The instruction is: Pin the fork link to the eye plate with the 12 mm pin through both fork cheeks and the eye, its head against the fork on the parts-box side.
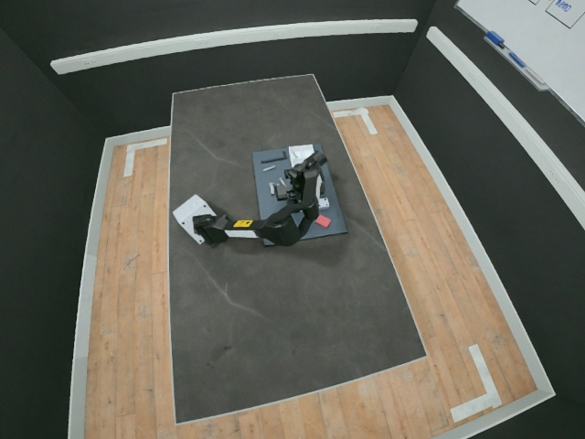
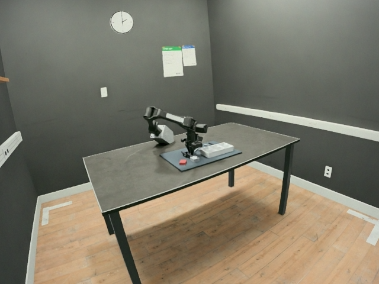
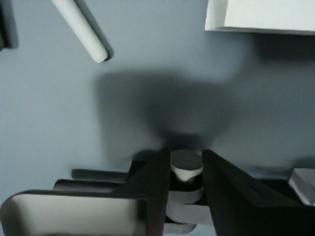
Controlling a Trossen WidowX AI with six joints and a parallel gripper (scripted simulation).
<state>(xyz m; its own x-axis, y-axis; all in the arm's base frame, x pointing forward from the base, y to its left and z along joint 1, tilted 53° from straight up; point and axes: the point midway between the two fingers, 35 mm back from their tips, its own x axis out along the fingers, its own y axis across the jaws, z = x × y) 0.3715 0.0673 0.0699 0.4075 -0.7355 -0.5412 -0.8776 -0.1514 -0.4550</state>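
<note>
The eye plate is 30 mm to the right of my hand, 30 mm below it and 10 mm ahead of it. The rest, counted from my hand: grey block 80 mm ahead, 50 mm to the right, 20 mm below; then red block 130 mm to the right, 50 mm ahead, 40 mm below; then blue-grey mat 70 mm to the left, 50 mm below, 20 mm ahead.
</note>
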